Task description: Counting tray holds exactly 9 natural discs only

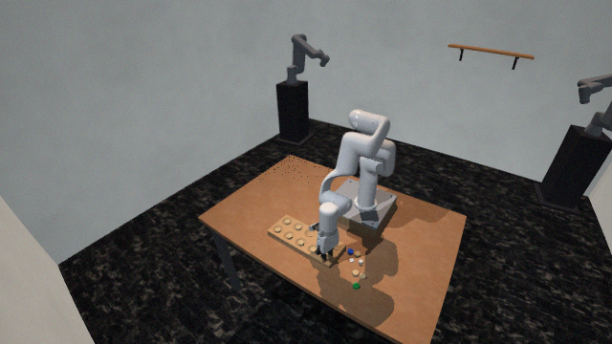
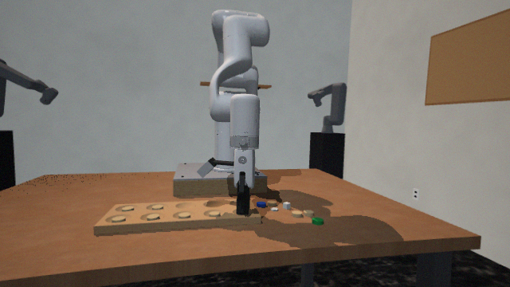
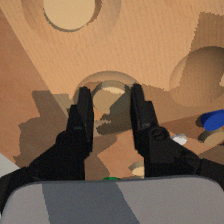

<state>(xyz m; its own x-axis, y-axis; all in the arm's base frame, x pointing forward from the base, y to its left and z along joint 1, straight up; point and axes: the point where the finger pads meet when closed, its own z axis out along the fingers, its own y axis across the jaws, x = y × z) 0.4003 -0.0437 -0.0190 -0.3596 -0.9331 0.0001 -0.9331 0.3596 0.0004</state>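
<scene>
The blue disc lies 9 cm behind my hand, 8 cm to the left of it and 3 cm below it. Round my hand: small white disc 4 cm behind, 11 cm to the left, 4 cm below; then wooden counting tray 5 cm behind, 14 cm to the right, 3 cm below; then cube 5 cm behind, 15 cm to the left, 3 cm below.
</scene>
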